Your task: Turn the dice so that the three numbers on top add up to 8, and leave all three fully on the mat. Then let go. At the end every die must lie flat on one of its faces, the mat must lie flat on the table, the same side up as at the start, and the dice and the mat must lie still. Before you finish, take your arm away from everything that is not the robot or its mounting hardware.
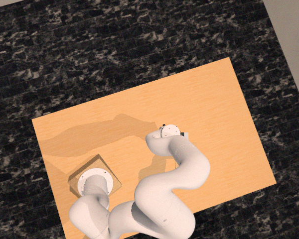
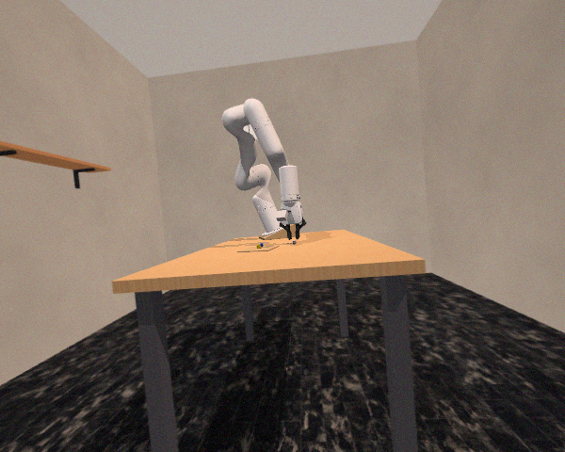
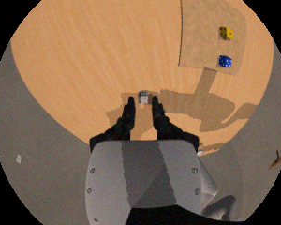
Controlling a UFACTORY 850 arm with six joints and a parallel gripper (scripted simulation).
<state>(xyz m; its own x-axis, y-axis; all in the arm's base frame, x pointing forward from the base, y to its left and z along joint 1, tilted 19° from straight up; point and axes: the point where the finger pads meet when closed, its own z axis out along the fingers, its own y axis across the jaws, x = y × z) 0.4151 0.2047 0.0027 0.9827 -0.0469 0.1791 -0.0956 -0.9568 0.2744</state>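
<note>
Now: the white die 30 mm below my hand. Also, from my hand: tan mat (110 mm ahead, 130 mm to the right, 40 mm below); then blue die (70 mm ahead, 140 mm to the right, 30 mm below); then yellow die (110 mm ahead, 130 mm to the right, 30 mm below).
</note>
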